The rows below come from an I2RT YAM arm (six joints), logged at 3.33 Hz.
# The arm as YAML. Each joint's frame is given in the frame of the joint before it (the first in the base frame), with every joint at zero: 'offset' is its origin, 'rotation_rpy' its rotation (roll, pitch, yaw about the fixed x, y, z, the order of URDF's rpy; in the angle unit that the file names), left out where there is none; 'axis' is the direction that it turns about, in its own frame. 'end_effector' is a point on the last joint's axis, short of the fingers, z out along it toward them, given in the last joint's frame.
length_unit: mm
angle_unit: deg
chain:
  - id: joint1
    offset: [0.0, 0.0, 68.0]
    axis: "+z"
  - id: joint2
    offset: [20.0, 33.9, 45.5]
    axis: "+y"
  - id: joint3
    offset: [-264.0, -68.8, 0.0]
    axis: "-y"
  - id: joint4
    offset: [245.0, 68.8, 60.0]
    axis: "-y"
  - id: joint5
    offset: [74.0, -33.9, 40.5]
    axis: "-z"
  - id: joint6
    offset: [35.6, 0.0, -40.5]
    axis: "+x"
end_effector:
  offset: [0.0, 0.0, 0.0]
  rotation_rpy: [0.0, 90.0, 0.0]
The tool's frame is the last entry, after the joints.
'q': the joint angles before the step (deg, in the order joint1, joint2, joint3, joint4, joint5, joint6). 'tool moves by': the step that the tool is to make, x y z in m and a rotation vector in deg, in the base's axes. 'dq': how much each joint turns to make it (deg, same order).
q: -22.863 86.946 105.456 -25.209 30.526 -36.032
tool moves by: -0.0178 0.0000 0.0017 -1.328 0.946 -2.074
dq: -1.185 -3.170 -2.675 0.061 1.062 -1.734
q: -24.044 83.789 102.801 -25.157 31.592 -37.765
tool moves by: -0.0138 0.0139 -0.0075 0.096 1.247 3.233
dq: 1.193 -4.573 -5.341 -0.037 -1.981 -0.741
